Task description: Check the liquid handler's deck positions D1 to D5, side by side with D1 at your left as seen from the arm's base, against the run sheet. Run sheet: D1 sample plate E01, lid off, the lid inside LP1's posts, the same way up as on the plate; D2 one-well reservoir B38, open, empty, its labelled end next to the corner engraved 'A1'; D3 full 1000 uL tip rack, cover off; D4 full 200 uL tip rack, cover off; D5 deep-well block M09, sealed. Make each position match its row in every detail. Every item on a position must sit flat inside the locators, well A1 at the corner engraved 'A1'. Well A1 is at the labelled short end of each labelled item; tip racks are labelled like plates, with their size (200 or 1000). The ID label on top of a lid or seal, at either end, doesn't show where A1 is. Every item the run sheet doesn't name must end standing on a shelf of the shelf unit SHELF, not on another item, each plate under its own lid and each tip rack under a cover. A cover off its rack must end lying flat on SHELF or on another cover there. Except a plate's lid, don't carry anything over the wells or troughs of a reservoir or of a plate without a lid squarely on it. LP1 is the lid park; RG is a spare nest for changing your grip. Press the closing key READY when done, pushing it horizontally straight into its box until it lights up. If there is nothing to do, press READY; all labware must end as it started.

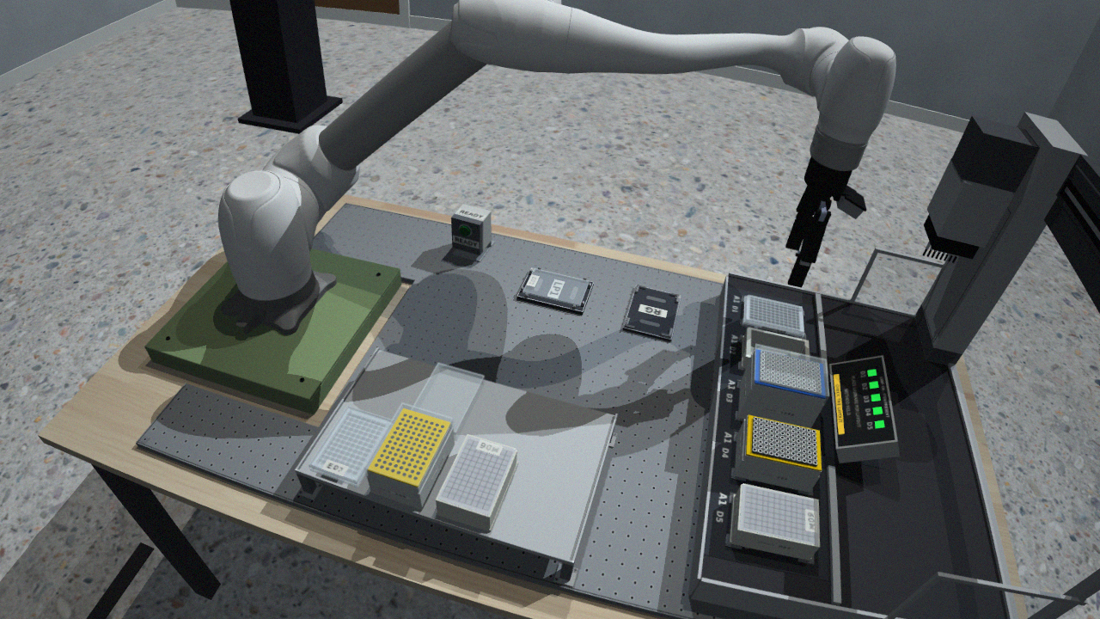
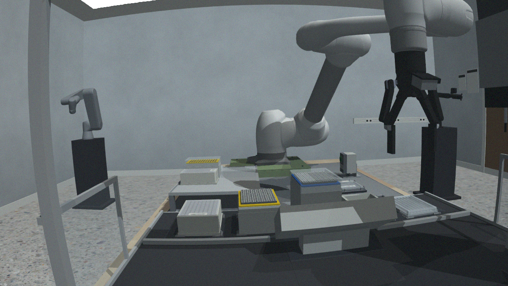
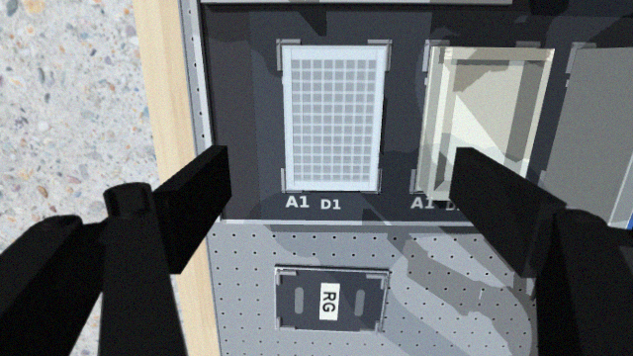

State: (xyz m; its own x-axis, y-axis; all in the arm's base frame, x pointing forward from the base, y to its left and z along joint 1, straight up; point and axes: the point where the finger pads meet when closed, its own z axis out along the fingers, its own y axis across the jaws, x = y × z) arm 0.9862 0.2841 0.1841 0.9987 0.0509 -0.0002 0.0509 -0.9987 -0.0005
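The blue-rimmed tip rack is 10 mm ahead of my hand, 250 mm to the right of it and 90 mm below it. From my hand the other things lie so: liquid handler head: 280 mm ahead, 60 mm to the left, 180 mm above; cream reservoir: 10 mm ahead, 120 mm to the right, 150 mm below; clear sample plate: 150 mm below.
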